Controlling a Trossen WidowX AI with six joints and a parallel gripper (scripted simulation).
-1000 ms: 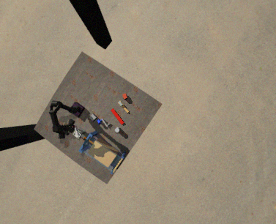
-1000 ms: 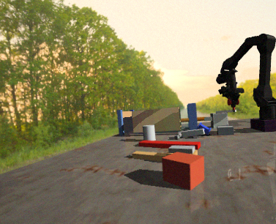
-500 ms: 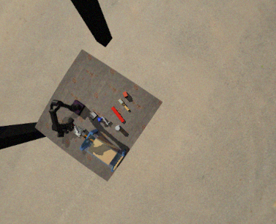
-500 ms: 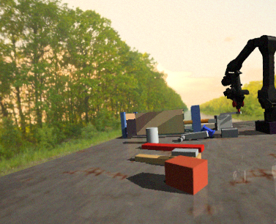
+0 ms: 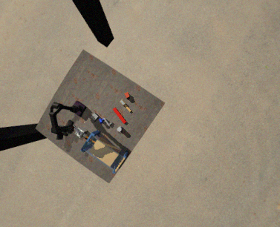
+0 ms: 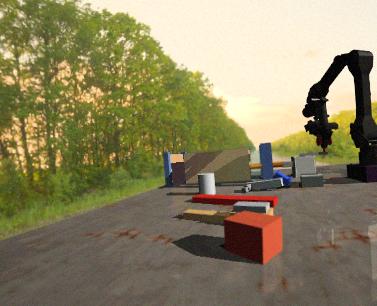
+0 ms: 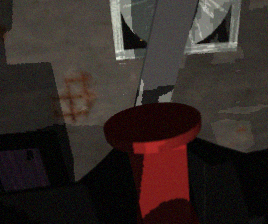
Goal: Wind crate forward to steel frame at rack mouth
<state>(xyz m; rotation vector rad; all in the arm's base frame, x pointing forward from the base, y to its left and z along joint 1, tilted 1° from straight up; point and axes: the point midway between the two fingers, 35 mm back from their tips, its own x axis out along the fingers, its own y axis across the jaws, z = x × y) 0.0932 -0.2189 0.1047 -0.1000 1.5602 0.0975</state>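
The winch is 8 cm ahead of my gripper tip, 3 cm to the right of it and 8 cm below it. Round my gripper tip: winch handle with red grip: 4 cm ahead, 1 cm to the right, 1 cm below; then dark block: 12 cm ahead, 24 cm to the left, 10 cm below; then red knob: 2 cm above.
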